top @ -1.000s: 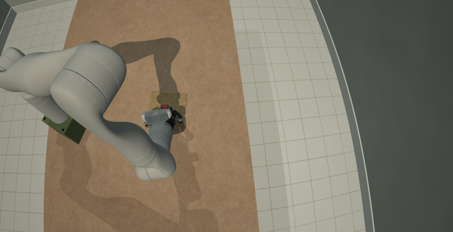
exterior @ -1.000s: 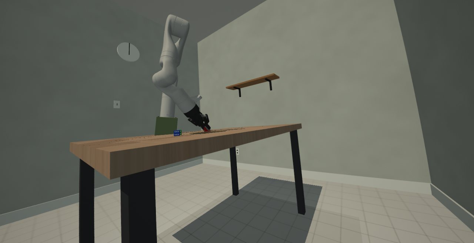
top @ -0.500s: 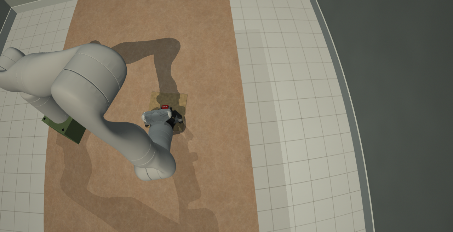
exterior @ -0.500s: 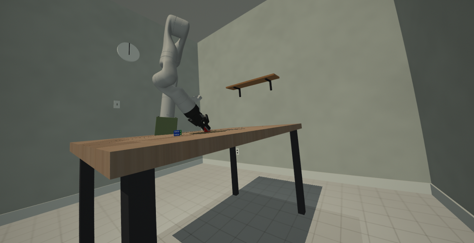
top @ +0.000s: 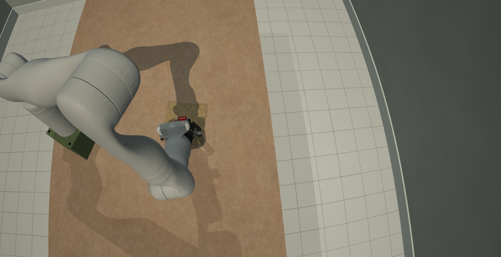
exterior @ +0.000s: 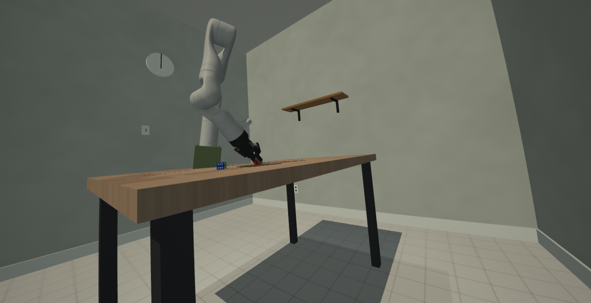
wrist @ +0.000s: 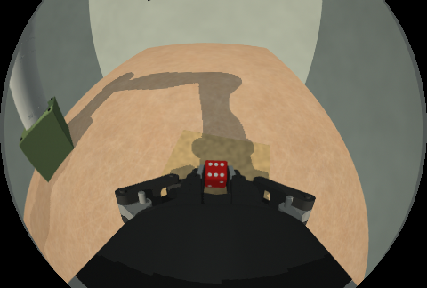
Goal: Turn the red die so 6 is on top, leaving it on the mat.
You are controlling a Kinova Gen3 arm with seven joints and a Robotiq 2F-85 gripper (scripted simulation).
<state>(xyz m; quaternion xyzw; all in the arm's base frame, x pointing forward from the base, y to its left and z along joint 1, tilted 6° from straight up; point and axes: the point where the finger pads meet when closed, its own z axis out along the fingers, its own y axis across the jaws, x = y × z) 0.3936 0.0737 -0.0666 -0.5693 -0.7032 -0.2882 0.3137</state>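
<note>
Right now my hand is 1 cm to the right of the red die and 1 cm above it. The rest, counted from my hand: green die 5 cm behind, 12 cm to the right, 2 cm below; then tan mat 1 cm to the left, 3 cm below; then blue die 16 cm to the right, 2 cm below.
</note>
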